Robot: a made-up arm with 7 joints.
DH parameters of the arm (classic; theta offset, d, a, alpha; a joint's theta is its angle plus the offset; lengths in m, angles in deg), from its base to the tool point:
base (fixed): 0 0.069 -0.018 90
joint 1: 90 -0.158 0.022 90
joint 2: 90 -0.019 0 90
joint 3: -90 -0.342 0.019 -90
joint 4: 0 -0.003 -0.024 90
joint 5: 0 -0.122 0.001 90
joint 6: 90 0.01 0.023 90
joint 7: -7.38 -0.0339 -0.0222 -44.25
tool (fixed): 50.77 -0.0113 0 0
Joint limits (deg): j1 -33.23..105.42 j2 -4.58..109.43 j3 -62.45..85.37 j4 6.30..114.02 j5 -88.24..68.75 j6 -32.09..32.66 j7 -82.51..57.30
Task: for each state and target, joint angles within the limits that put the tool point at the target. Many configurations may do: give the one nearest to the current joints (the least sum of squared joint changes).
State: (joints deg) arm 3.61 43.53 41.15 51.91 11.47 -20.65 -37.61
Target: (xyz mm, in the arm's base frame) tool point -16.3 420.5 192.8
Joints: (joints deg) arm 8.85 94.42 46.62 95.69 4.34 -13.32 -36.84
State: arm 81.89 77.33 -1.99 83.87 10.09 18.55 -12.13
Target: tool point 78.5 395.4 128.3
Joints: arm 74.26 66.07 -6.13 100.31 6.73 14.85 -10.54
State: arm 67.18 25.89 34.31 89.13 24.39 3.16 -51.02
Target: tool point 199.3 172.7 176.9
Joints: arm 100.34 -4.58 3.24 103.30 7.36 7.21 -42.87
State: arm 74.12 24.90 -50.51 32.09 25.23 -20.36 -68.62
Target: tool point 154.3 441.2 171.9
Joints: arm 98.40 57.48 -39.21 59.97 19.44 -20.66 -70.56
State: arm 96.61 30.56 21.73 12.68 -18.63 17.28 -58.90
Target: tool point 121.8 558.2 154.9
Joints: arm 101.14 58.81 26.13 21.28 -16.80 15.37 -60.72
